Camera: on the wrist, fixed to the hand. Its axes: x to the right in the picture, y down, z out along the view.
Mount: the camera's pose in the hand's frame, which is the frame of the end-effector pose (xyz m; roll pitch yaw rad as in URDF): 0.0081 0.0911 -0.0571 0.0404 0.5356 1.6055
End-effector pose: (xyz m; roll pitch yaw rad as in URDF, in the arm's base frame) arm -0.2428 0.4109 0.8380 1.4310 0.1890 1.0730
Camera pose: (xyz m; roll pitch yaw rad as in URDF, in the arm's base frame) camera -0.2925 0.4645 0.9173 0.2850 -0.8815 2.4584
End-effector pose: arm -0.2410 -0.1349 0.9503 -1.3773 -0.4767 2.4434
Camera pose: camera -0.2570 -0.0712 0.8648 -2.1506 1.0165 1.7521
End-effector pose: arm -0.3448 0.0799 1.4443 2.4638 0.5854 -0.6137
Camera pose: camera -0.3136 0.0149 1.5245 2.0970 -0.9224 -1.2307
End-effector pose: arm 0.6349 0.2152 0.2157 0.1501 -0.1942 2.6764
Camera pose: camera 0.5762 0.1343 0.1752 -0.1748 0.3842 -2.0827
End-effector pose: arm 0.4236 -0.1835 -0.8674 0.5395 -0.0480 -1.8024
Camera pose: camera 0.5263 -0.2162 -0.8692 -0.0254 -0.0022 -0.2016
